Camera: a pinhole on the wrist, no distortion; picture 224 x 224 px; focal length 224.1 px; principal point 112.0 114.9 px. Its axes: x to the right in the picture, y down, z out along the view. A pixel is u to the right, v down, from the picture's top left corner.
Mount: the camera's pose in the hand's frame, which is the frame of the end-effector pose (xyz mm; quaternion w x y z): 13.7 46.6 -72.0 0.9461 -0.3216 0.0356 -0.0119
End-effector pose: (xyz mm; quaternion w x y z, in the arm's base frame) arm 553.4 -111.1 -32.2 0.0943 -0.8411 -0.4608 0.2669
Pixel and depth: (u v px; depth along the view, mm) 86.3 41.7 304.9
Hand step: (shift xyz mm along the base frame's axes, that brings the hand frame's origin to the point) -11.5 -105.0 -257.8
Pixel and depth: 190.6 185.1 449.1
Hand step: 295.0 -84.0 -403.4
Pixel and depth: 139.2 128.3 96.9
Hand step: 93.4 -34.1 -56.5
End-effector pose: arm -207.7 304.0 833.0 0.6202 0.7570 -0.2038 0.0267
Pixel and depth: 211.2 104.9 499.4
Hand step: 69.9 -429.4 304.8
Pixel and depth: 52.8 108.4 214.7
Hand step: -106.5 -118.1 130.3
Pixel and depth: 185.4 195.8 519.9
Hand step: -14.0 -339.3 483.5
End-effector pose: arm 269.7 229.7 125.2 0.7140 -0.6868 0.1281 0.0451
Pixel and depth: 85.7 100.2 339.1
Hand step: -31.8 222.9 -224.4
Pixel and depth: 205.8 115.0 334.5
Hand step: 135.5 175.5 -275.5
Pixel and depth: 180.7 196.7 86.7
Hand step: 12.4 -22.9 -131.4
